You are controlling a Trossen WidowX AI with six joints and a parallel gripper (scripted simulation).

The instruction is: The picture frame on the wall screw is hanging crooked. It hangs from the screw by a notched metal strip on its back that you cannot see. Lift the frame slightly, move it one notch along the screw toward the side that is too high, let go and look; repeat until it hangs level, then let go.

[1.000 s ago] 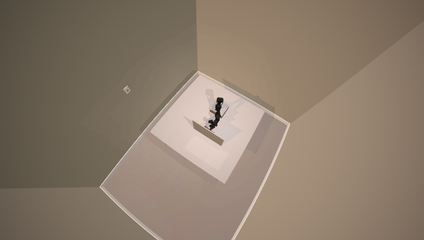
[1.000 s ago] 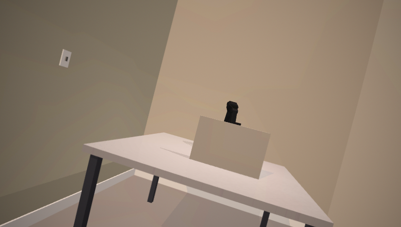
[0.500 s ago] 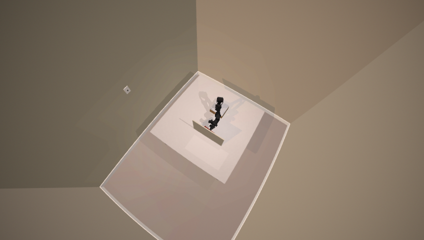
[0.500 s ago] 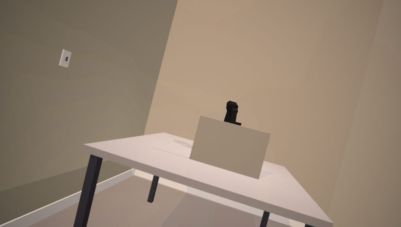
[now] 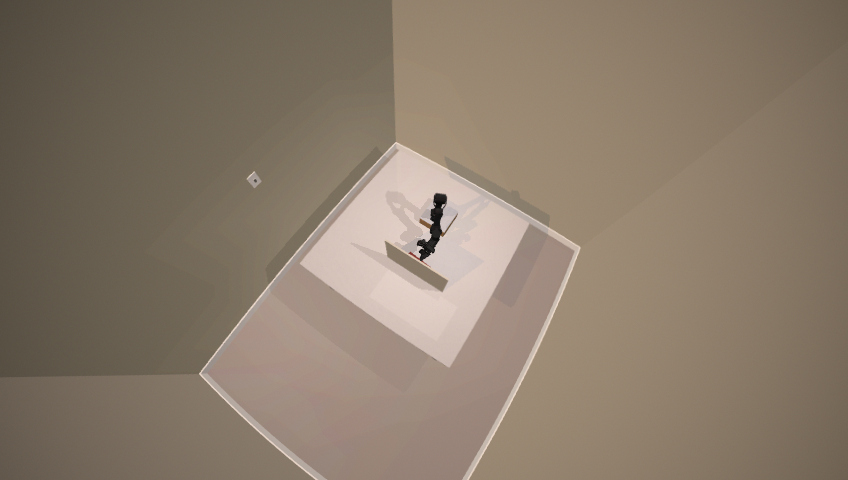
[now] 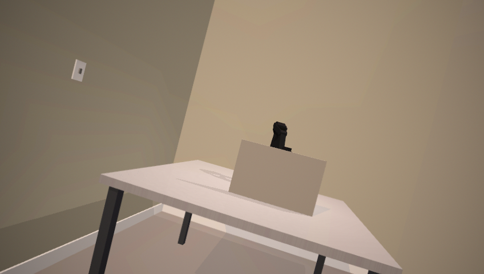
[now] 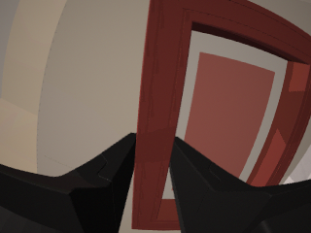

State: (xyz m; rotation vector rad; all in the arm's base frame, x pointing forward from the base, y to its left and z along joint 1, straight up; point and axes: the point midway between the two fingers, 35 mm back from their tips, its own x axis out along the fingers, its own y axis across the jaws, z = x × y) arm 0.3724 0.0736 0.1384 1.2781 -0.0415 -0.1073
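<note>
My gripper tip is now 1 cm short of the picture frame, 2 cm to the left of it and 5 cm above it. From my gripper tip the other things lie so: wall panel 2 cm ahead, 1 cm to the right, 6 cm below.
</note>
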